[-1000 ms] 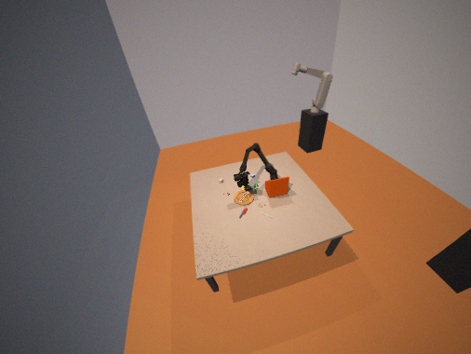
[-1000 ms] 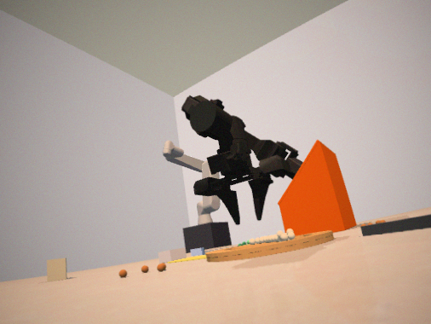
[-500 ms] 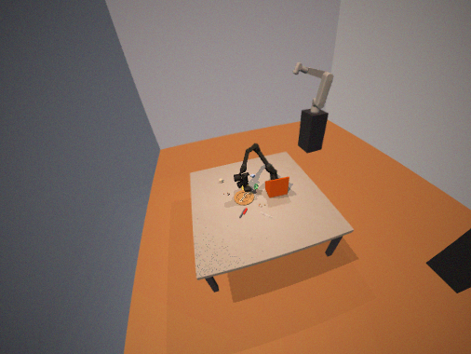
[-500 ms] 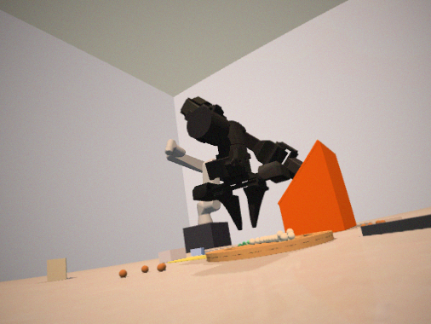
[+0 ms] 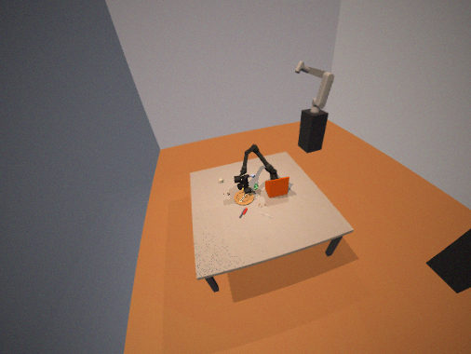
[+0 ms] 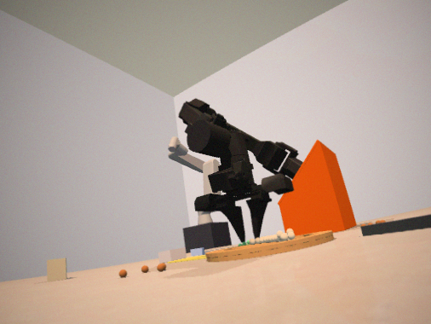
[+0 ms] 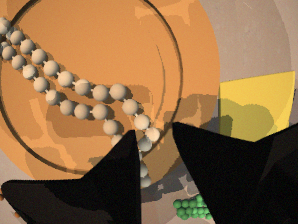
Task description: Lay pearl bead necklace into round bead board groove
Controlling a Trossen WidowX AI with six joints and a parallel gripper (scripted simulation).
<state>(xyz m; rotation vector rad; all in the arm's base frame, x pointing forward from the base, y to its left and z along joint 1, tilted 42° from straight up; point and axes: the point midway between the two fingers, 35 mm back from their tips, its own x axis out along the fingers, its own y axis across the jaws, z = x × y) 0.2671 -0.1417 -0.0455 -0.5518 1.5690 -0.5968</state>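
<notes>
My gripper tip is 4 cm short of the round wooden bead board, 5 cm to the right of it and 1 cm above it. The rest, counted from my gripper tip: tan cube: 20 cm ahead, 28 cm to the right; then yellow flat piece: 2 cm behind, 12 cm to the right, 2 cm below; then red-handled tool: 10 cm ahead, 23 cm to the left, 1 cm below.
</notes>
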